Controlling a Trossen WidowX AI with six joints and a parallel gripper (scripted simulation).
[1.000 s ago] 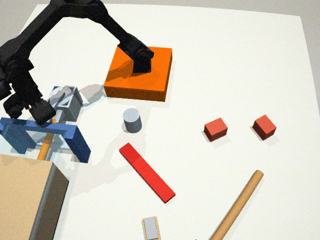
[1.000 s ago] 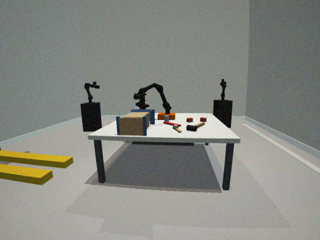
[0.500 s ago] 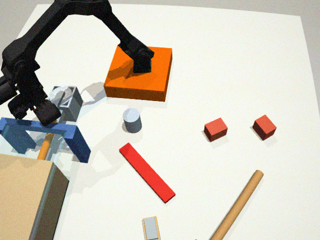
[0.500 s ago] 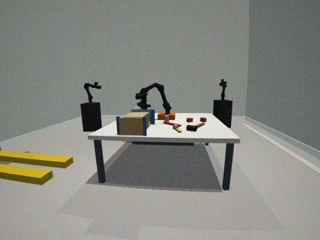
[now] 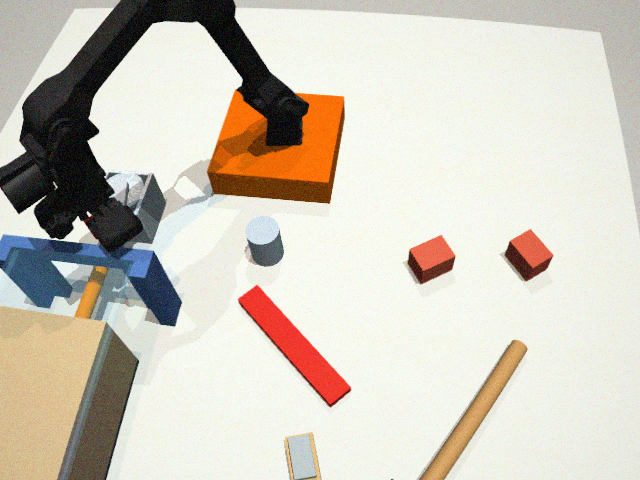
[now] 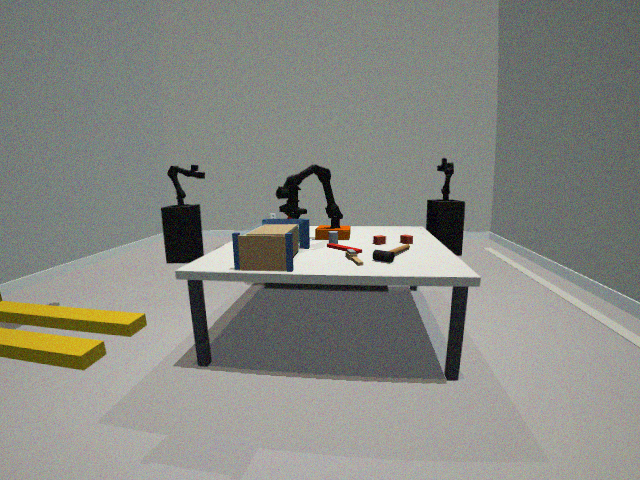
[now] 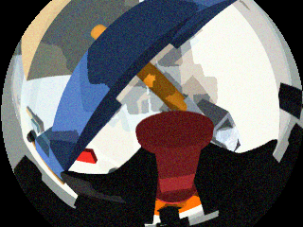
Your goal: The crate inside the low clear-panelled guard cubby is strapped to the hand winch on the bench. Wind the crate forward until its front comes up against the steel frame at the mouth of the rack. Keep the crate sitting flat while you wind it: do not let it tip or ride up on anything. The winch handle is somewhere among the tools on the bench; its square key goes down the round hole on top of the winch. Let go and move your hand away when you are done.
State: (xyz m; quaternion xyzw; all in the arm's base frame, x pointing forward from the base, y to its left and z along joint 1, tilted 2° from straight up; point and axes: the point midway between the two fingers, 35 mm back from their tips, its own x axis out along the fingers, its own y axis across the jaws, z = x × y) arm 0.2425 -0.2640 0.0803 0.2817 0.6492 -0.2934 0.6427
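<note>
Now: the winch handle 40 mm behind my gripper tip and 10 mm below it. From my gripper tip the other things lie so: red knob (20 mm above); flat red bar (280 mm to the left, 150 mm ahead, 110 mm below); grey winch (120 mm behind, 80 mm below, 20 mm to the right).
</note>
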